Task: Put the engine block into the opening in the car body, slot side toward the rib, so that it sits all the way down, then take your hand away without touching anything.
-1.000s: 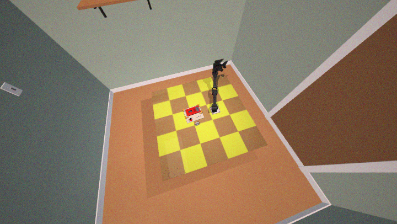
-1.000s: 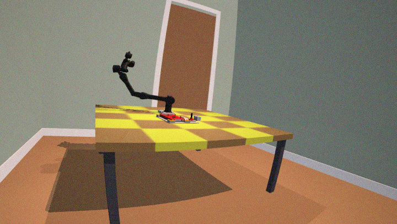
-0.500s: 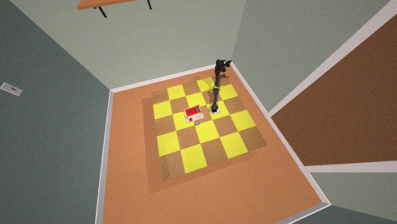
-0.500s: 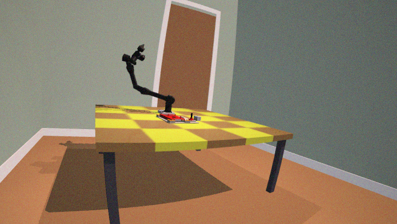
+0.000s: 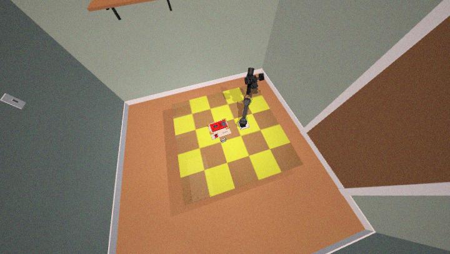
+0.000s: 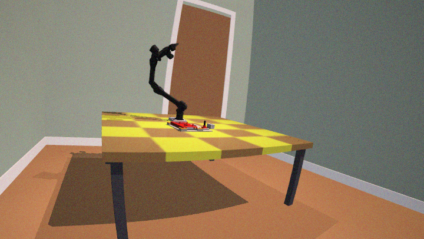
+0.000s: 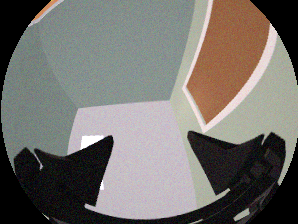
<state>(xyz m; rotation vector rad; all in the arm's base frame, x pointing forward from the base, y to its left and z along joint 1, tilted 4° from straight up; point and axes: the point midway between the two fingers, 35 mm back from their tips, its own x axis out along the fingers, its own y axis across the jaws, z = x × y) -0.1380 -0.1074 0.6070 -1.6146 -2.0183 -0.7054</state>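
Now: gripper tip 39 cm short of the grey engine block, 24 cm to the right of it and 64 cm above it.
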